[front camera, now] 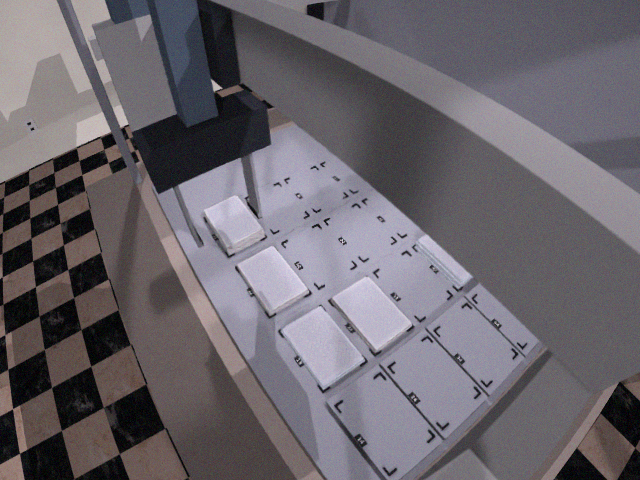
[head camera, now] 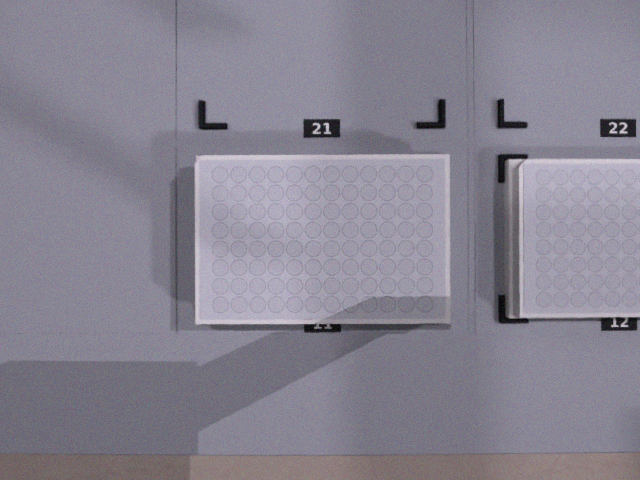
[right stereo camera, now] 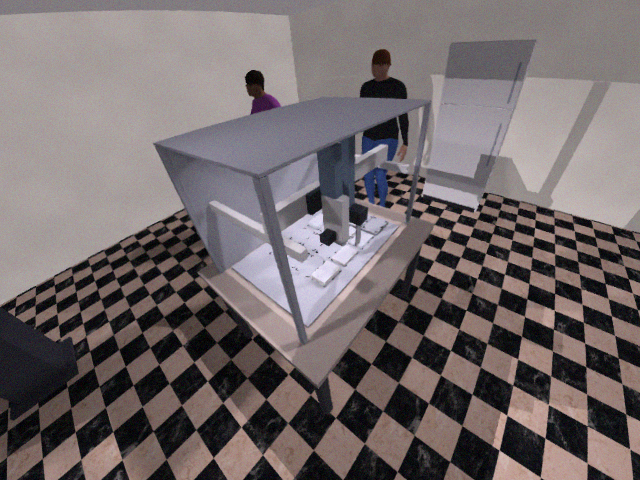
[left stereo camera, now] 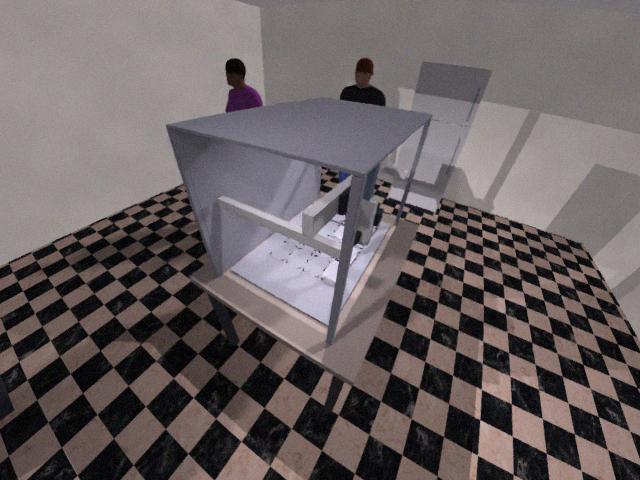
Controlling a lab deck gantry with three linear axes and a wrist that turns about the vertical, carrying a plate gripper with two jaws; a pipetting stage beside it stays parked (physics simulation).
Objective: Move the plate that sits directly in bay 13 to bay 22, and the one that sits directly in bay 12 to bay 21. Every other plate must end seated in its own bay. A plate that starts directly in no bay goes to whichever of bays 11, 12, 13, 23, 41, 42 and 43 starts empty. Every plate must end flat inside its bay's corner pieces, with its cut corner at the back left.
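Where they show: gripper, fingertip midpoint: (front camera: 226,224) (right stereo camera: 348,240); robot's base, link origin: (front camera: 205,218) (head camera: 206,318) (right stereo camera: 324,286).
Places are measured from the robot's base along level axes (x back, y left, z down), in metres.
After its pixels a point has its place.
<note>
In the front view, a stack (front camera: 231,219) @(x -0.064, y 0.042, z -0.027 m) (head camera: 320,237) @(x -0.063, y 0.044, z -0.027 m) in bay 11 looks two plates tall. White plates lie flat in bay 12 (front camera: 271,279) @(x -0.234, y 0.040, z -0.015 m) (head camera: 584,237) @(x -0.200, y 0.043, z -0.014 m), bay 13 (front camera: 320,345) @(x -0.393, y 0.039, z -0.014 m) and bay 23 (front camera: 371,312) @(x -0.394, y 0.147, z -0.014 m). Another plate (front camera: 445,262) @(x -0.404, y 0.329, z -0.027 m) lies by label 43, partly hidden by the grey beam. Label 21 (head camera: 321,128) @(x -0.064, y 0.104, z 0.000 m) and label 22 (head camera: 617,127) @(x -0.228, y 0.104, z 0.000 m) have no plate on them. My gripper (front camera: 230,230) @(x -0.194, y -0.002, z -0.157 m) is open and empty, raised over the front row near bays 11 and 12; the exact bay is unclear. Its fingers do not show in the head view.
A broad grey beam (front camera: 439,134) crosses the front view and hides the deck's back right. Bays 14 (front camera: 382,428) @(x -0.562, y 0.034, z -0.015 m), 24 (front camera: 436,390) @(x -0.570, y 0.141, z -0.015 m) and 34 (front camera: 480,348) @(x -0.568, y 0.255, z -0.015 m) hold no plate. A frame post (right stereo camera: 281,258) @(x 0.266, y -0.116, z -0.465 m) stands at the enclosure's near corner.
</note>
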